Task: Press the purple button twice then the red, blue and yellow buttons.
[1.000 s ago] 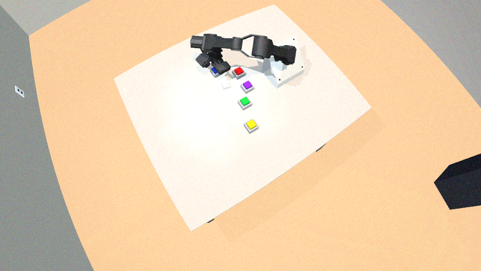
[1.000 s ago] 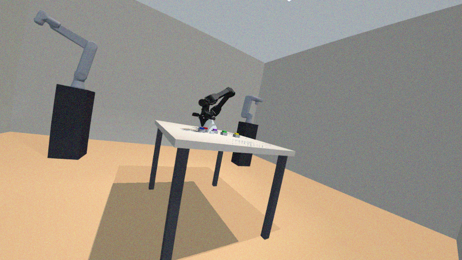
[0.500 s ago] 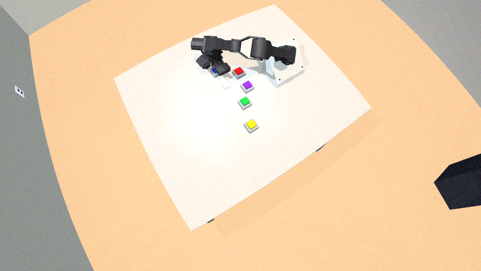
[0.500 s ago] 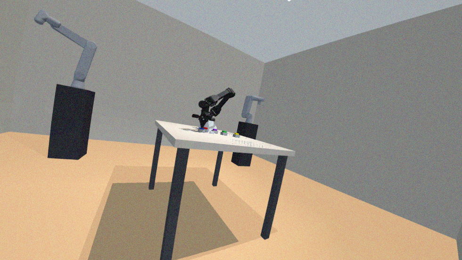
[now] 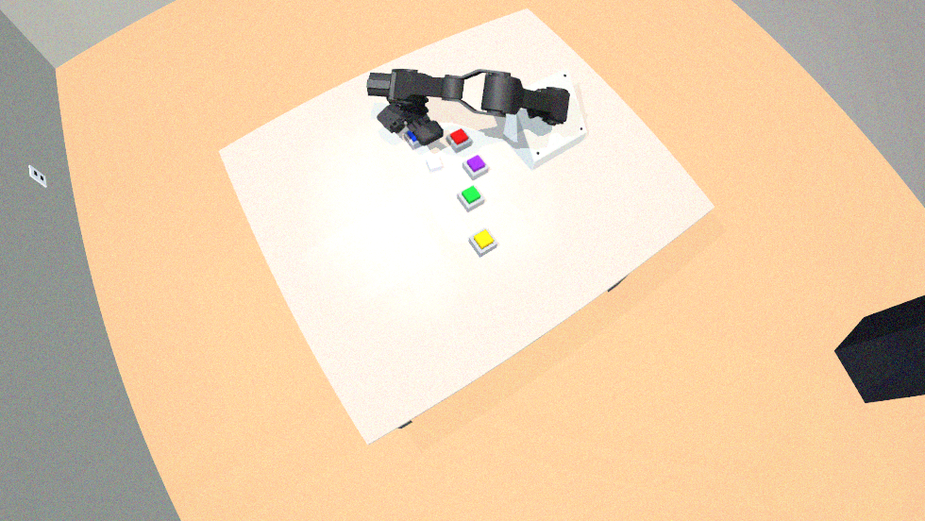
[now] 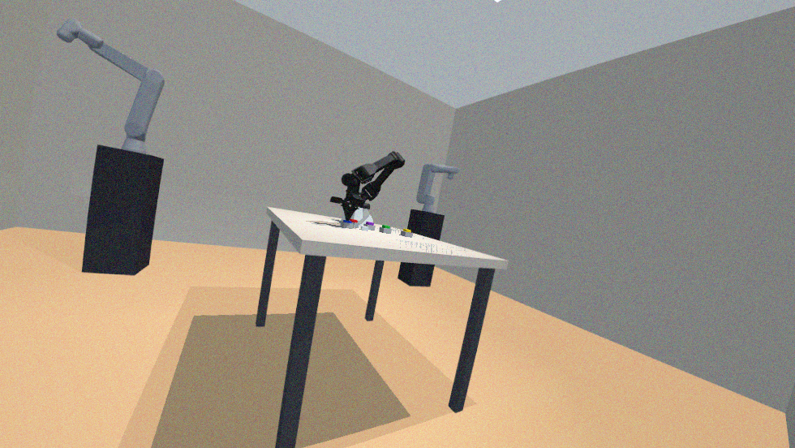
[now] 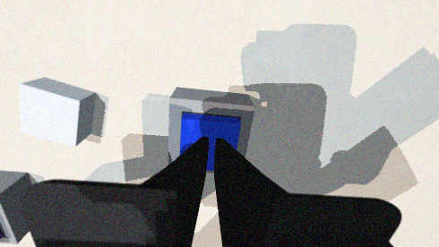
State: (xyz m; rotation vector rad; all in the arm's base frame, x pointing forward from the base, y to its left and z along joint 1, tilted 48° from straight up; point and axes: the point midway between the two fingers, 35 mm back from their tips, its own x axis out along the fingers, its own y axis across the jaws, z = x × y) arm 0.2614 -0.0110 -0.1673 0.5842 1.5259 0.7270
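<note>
My gripper tip is now 1 cm above the blue button. The rest, counted from my gripper tip: purple button 16 cm to the left, 9 cm behind; then small white block 10 cm to the left, 2 cm below; then red button 9 cm behind, 6 cm to the left.
</note>
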